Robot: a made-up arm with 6 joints.
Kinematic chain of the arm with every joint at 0, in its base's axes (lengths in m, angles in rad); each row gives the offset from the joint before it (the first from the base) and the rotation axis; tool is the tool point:
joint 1: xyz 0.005 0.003 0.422 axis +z
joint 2: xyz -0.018 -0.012 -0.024 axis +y
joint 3: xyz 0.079 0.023 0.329 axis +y
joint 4: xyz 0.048 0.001 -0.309 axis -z
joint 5: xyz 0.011 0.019 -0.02 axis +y
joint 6: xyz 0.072 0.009 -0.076 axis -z
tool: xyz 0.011 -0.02 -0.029
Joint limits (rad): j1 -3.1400..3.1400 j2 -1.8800..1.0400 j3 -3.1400..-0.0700 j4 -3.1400..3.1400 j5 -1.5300..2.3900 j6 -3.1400..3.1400
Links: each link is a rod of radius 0.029 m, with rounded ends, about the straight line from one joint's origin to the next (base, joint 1, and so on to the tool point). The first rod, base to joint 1, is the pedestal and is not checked.
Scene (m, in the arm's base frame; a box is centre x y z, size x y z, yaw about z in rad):
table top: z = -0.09
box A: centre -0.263 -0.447 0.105 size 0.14 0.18 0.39 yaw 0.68
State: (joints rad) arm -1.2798 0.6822 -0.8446 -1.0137 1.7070 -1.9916
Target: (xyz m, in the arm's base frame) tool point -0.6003 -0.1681 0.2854
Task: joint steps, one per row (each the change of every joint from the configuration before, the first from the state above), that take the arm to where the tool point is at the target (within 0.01 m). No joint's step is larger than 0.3 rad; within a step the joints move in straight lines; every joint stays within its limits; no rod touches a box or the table.
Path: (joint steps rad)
1: -0.1476 -0.2530 -0.2609 0.2768 0.1708 0.2038
2: -0.1476 -0.2531 -0.2609 0.2767 0.1707 0.2038
3: -0.1477 -0.2530 -0.2609 0.2768 0.1707 0.2039
4: -0.1476 -0.2531 -0.2608 0.2768 0.1708 0.2038
5: -0.1803 0.2424 0.0114 -0.2877 -0.1868 -0.1385
6: -0.1803 0.2423 0.0115 -0.2876 -0.1869 -0.1386
7: -0.1804 0.2423 0.0115 -0.2876 -0.1868 -0.1385
8: -0.1803 0.2423 0.0115 -0.2877 -0.1869 -0.1386
9: -0.1803 0.2424 0.0115 -0.2876 -0.1868 -0.1385

